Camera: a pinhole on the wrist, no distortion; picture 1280 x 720 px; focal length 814.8 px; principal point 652.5 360.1 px. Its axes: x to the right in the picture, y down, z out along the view. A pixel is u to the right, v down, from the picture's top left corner.
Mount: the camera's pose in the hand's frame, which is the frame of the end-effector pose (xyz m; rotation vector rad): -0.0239 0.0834 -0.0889 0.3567 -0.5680 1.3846
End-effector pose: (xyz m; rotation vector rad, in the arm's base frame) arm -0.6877 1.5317 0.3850 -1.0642 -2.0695 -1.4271
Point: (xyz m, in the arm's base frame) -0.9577 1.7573 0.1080
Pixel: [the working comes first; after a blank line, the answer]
In the camera's frame: -0.1174 -0.1825 0.5285

471.5 78.8
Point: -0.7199 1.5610 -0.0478
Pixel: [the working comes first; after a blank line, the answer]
In the camera's frame: -0.1566 0.1563 0.4734

382.9 629.2
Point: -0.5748 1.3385 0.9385
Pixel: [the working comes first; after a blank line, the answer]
In the camera's frame: 0.1009 -0.1875 -0.4533

behind the camera
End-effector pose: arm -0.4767 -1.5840 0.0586 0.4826 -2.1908 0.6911
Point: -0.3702 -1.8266 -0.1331
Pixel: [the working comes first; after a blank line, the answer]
In the camera's frame: -0.0708 0.0898 0.4074

511.0 539.6
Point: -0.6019 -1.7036 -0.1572
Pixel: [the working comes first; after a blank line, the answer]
In the camera's frame: 0.1639 0.0102 0.3180

1072.5 386.2
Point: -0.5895 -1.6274 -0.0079
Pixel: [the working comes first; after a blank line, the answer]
In the camera's frame: 0.0984 -0.0731 0.1876

1079.8 42.5
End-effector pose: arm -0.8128 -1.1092 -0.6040 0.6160 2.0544 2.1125
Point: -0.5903 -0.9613 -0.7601
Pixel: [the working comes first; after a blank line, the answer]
In the camera's frame: -0.0023 0.0899 0.3928

647.7 546.6
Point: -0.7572 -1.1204 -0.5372
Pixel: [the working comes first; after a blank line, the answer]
In the camera's frame: 0.0493 0.0073 0.0872

1112.6 428.3
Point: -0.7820 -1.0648 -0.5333
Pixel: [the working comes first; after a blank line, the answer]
In the camera's frame: 0.0735 -0.0403 0.1167

1165.4 79.0
